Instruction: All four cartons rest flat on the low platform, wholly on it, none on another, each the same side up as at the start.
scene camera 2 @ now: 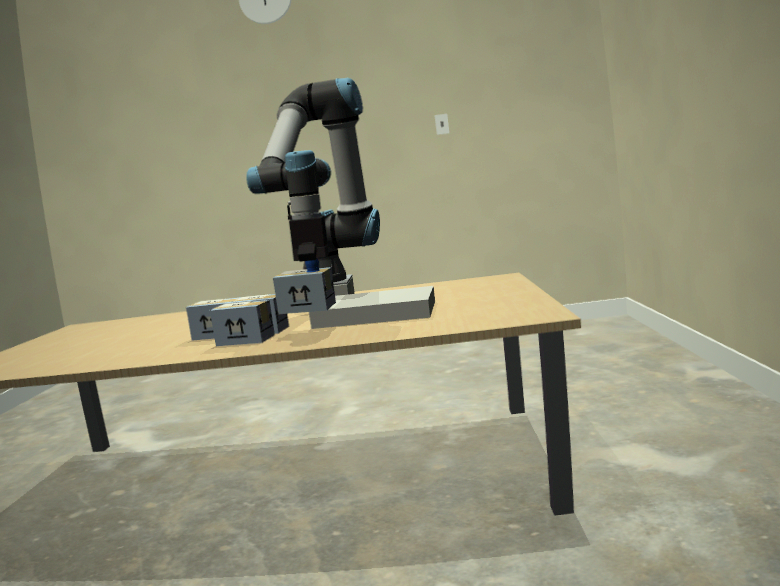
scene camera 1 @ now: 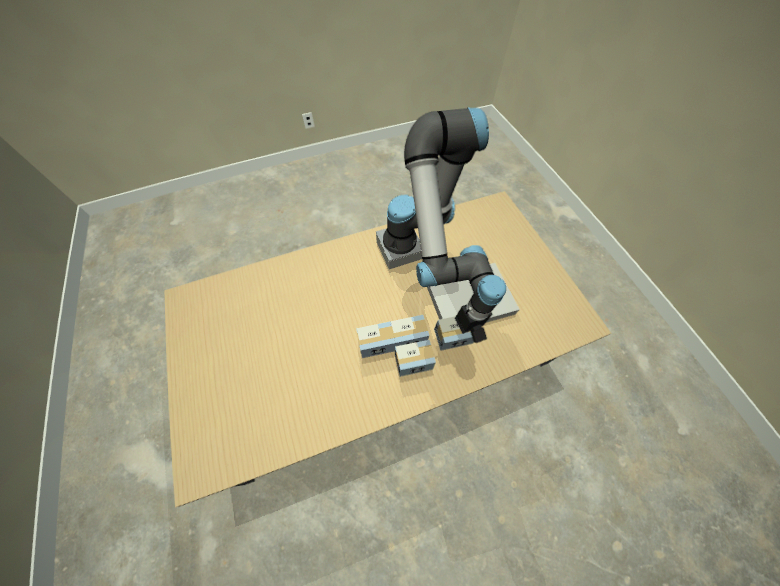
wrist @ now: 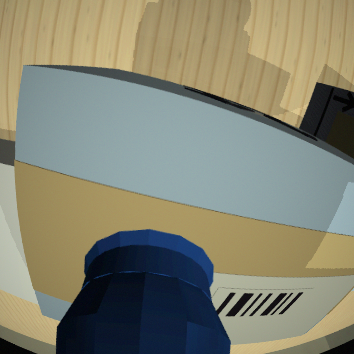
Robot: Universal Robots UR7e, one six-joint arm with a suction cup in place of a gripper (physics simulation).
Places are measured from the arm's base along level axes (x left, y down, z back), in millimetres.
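Where they show: end effector, tool point: [scene camera 2: 313, 276] [wrist: 150, 247]; arm's base, origin of the base link: [scene camera 1: 399, 240].
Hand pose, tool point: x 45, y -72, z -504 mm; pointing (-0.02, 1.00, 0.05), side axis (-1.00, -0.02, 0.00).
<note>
Things, the pixels of their top centre, and the offset from my tool point. "pt": a spot on its surface instead. Level surfaces: height alone.
- blue-and-tan carton, middle of its top: [wrist: 245, 297] [scene camera 2: 302, 271] [scene camera 1: 458, 326] dz +5, dx -29, dy -15 mm
- low grey platform, middle of its top: [wrist: 29, 259] [scene camera 2: 374, 297] [scene camera 1: 472, 294] dz +149, dx +137, dy +97 mm
- wooden table, its level: dy +145 mm
- dark carton side, surface spot: [wrist: 327, 112] pt dz -42, dx -140, dy +111 mm
My suction gripper [scene camera 2: 311, 265] [wrist: 148, 245] is on the top of a blue-and-tan carton [scene camera 1: 455, 340] [scene camera 2: 301, 293] [wrist: 165, 150], held level above the table by the front left corner of the low grey platform [scene camera 1: 448, 297] [scene camera 2: 378, 309] [wrist: 7, 205]. Whether it overlaps the platform is unclear. Three cartons stand on the table left of the platform: a left one [scene camera 1: 373, 343] [scene camera 2: 197, 321] and a right one [scene camera 1: 411, 332] end to end, and a front one [scene camera 1: 416, 362] [scene camera 2: 237, 323] before the right one. The arrows on the cartons' front sides point up.
The wooden table [scene camera 1: 271, 352] [scene camera 2: 491, 305] bears everything. The arm's base [scene camera 1: 398, 252] stands at the table's back edge, behind the cartons and left of the platform. A dark carton side [wrist: 327, 112] shows at the right of the wrist view, near the held carton.
</note>
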